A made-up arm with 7 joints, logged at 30 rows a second.
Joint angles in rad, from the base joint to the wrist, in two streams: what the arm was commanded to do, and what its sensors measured. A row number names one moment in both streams.
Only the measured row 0 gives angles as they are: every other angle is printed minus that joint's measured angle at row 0.
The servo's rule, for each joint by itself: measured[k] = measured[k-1] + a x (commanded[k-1-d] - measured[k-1]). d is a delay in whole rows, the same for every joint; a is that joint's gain. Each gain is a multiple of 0.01, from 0.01 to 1. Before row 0 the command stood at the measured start. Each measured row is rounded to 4 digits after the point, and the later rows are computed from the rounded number. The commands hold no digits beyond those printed.
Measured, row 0:
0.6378 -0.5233 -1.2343 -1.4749 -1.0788 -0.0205 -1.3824
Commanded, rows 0 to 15:
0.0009 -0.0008 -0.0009 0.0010 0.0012 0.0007 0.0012
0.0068 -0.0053 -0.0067 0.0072 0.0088 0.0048 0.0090
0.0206 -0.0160 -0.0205 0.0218 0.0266 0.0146 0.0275
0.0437 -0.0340 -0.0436 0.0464 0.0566 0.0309 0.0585
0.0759 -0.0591 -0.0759 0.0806 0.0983 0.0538 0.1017
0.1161 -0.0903 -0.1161 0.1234 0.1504 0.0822 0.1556
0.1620 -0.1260 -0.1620 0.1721 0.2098 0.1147 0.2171
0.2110 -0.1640 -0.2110 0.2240 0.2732 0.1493 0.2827
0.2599 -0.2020 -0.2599 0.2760 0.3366 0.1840 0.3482
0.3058 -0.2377 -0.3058 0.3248 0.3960 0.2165 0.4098
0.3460 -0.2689 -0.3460 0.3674 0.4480 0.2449 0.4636
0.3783 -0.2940 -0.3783 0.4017 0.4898 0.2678 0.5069
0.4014 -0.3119 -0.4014 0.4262 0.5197 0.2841 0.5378
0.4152 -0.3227 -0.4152 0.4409 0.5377 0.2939 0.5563
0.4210 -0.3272 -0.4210 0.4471 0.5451 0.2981 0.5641
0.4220 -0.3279 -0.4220 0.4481 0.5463 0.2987 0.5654
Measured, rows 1 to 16:
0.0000 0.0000 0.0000 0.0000 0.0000 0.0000 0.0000
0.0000 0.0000 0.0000 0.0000 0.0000 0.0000 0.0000
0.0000 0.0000 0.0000 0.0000 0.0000 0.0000 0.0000
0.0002 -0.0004 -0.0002 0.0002 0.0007 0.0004 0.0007
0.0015 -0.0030 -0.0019 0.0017 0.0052 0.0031 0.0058
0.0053 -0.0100 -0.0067 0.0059 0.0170 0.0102 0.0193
0.0130 -0.0230 -0.0163 0.0144 0.0388 0.0230 0.0436
0.0256 -0.0425 -0.0318 0.0283 0.0715 0.0421 0.0796
0.0437 -0.0683 -0.0537 0.0483 0.1149 0.0670 0.1267
0.0674 -0.0995 -0.0819 0.0743 0.1671 0.0966 0.1827
0.0961 -0.1343 -0.1155 0.1057 0.2255 0.1293 0.2447
0.1289 -0.1709 -0.1530 0.1415 0.2866 0.1632 0.3089
0.1643 -0.2070 -0.1927 0.1800 0.3468 0.1962 0.3715
0.2006 -0.2404 -0.2326 0.2194 0.4025 0.2264 0.4286
0.2361 -0.2693 -0.2705 0.2577 0.4505 0.2521 0.4771
0.2692 -0.2923 -0.3045 0.2931 0.4886 0.2719 0.5147
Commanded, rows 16 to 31:
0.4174 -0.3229 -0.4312 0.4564 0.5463 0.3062 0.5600
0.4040 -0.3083 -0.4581 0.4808 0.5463 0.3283 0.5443
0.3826 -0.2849 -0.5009 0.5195 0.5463 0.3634 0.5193
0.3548 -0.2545 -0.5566 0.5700 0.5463 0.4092 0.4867
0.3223 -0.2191 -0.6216 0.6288 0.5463 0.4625 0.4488
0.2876 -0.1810 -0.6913 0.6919 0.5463 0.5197 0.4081
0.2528 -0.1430 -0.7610 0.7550 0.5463 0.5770 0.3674
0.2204 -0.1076 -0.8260 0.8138 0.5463 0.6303 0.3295
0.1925 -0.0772 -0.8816 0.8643 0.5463 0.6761 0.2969
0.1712 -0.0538 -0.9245 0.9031 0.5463 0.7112 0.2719
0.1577 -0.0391 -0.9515 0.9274 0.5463 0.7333 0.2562
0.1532 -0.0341 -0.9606 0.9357 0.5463 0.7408 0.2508
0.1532 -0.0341 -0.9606 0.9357 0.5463 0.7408 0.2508
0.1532 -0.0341 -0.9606 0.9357 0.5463 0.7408 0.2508
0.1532 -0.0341 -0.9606 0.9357 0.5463 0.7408 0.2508
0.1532 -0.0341 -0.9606 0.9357 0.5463 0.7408 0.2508
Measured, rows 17 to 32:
0.2984 -0.3087 -0.3333 0.3241 0.5156 0.2855 0.5405
0.3229 -0.3187 -0.3561 0.3499 0.5318 0.2933 0.5551
0.3427 -0.3237 -0.3732 0.3705 0.5398 0.2966 0.5615
0.3576 -0.3233 -0.3883 0.3885 0.5434 0.3026 0.5606
0.3669 -0.3152 -0.4064 0.4079 0.5450 0.3185 0.5505
0.3700 -0.2988 -0.4310 0.4313 0.5457 0.3463 0.5312
0.3670 -0.2749 -0.4637 0.4604 0.5460 0.3853 0.5036
0.3581 -0.2448 -0.5048 0.4958 0.5462 0.4332 0.4696
0.3440 -0.2103 -0.5533 0.5370 0.5463 0.4868 0.4315
0.3258 -0.1740 -0.6073 0.5828 0.5463 0.5427 0.3918
0.3047 -0.1381 -0.6642 0.6313 0.5463 0.5970 0.3532
0.2823 -0.1052 -0.7207 0.6802 0.5463 0.6460 0.3183
0.2601 -0.0774 -0.7737 0.7270 0.5463 0.6864 0.2895
0.2396 -0.0567 -0.8199 0.7691 0.5463 0.7155 0.2689
0.2223 -0.0445 -0.8565 0.8041 0.5463 0.7312 0.2577
0.2085 -0.0389 -0.8836 0.8317 0.5463 0.7372 0.2534

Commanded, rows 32 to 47:
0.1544 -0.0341 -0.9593 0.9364 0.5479 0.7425 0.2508
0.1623 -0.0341 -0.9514 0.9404 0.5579 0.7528 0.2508
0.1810 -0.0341 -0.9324 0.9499 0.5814 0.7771 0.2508
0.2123 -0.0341 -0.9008 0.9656 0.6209 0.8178 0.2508
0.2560 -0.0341 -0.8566 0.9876 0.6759 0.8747 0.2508
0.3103 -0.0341 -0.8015 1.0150 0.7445 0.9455 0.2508
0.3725 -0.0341 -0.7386 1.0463 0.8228 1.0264 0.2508
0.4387 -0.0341 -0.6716 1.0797 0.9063 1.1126 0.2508
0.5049 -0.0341 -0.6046 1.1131 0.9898 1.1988 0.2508
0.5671 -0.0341 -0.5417 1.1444 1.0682 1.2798 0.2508
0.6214 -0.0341 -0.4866 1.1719 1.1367 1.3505 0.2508
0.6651 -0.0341 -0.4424 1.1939 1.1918 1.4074 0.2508
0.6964 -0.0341 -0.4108 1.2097 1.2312 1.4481 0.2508
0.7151 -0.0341 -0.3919 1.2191 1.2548 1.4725 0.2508
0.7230 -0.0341 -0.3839 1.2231 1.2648 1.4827 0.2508
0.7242 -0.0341 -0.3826 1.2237 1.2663 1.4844 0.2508
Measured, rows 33 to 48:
0.1974 -0.0363 -0.9036 0.8535 0.5463 0.7394 0.2518
0.1886 -0.0351 -0.9184 0.8708 0.5463 0.7403 0.2512
0.1815 -0.0346 -0.9294 0.8844 0.5463 0.7406 0.2510
0.1761 -0.0343 -0.9372 0.8953 0.5472 0.7418 0.2509
0.1733 -0.0342 -0.9409 0.9048 0.5531 0.7486 0.2508
0.1748 -0.0341 -0.9387 0.9143 0.5687 0.7663 0.2508
0.1823 -0.0341 -0.9288 0.9251 0.5974 0.7982 0.2508
0.1970 -0.0341 -0.9100 0.9382 0.6406 0.8456 0.2508
0.2197 -0.0341 -0.8818 0.9543 0.6977 0.9075 0.2508
0.2503 -0.0341 -0.8446 0.9736 0.7665 0.9812 0.2508
0.2880 -0.0341 -0.7996 0.9959 0.8434 1.0627 0.2508
0.3314 -0.0341 -0.7489 1.0205 0.9239 1.1471 0.2508
0.3785 -0.0341 -0.6950 1.0465 1.0033 1.2294 0.2508
0.4271 -0.0341 -0.6408 1.0728 1.0767 1.3045 0.2508
0.4747 -0.0341 -0.5892 1.0982 1.1400 1.3683 0.2508
0.5190 -0.0341 -0.5428 1.1216 1.1902 1.4178 0.2508

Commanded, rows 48 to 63:
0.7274 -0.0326 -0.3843 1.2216 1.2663 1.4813 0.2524
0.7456 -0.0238 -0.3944 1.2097 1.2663 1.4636 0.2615
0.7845 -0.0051 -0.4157 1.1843 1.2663 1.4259 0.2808
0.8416 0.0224 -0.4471 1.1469 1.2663 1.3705 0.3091
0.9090 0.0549 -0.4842 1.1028 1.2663 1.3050 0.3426
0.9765 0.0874 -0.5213 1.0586 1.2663 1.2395 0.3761
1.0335 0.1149 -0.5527 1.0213 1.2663 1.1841 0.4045
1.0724 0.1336 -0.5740 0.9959 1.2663 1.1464 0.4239
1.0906 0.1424 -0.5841 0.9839 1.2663 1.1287 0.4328
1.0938 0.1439 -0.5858 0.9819 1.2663 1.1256 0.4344
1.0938 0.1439 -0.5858 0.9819 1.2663 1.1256 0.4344
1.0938 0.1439 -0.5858 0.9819 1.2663 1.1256 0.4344
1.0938 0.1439 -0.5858 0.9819 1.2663 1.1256 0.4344
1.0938 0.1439 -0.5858 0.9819 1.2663 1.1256 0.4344
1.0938 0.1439 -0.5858 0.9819 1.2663 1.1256 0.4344
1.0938 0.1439 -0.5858 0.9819 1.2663 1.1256 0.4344
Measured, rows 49 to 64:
0.5582 -0.0341 -0.5036 1.1421 1.2257 1.4517 0.2508
0.5912 -0.0341 -0.4725 1.1591 1.2472 1.4709 0.2508
0.6178 -0.0341 -0.4491 1.1727 1.2577 1.4793 0.2508
0.6397 -0.0333 -0.4323 1.1830 1.2624 1.4805 0.2518
0.6609 -0.0282 -0.4224 1.1886 1.2645 1.4700 0.2578
0.6856 -0.0157 -0.4207 1.1877 1.2655 1.4427 0.2721
0.7168 0.0049 -0.4276 1.1791 1.2659 1.3979 0.2950
0.7552 0.0319 -0.4423 1.1631 1.2661 1.3403 0.3245
0.7995 0.0619 -0.4628 1.1412 1.2662 1.2778 0.3565
0.8463 0.0905 -0.4862 1.1160 1.2663 1.2197 0.3863
0.8915 0.1138 -0.5090 1.0908 1.2663 1.1743 0.4096
0.9313 0.1292 -0.5285 1.0684 1.2663 1.1460 0.4240
0.9638 0.1371 -0.5434 1.0502 1.2663 1.1334 0.4304
0.9898 0.1408 -0.5544 1.0359 1.2663 1.1286 0.4329
1.0106 0.1425 -0.5626 1.0246 1.2663 1.1267 0.4338
1.0272 0.1433 -0.5686 1.0156 1.2663 1.1260 0.4342

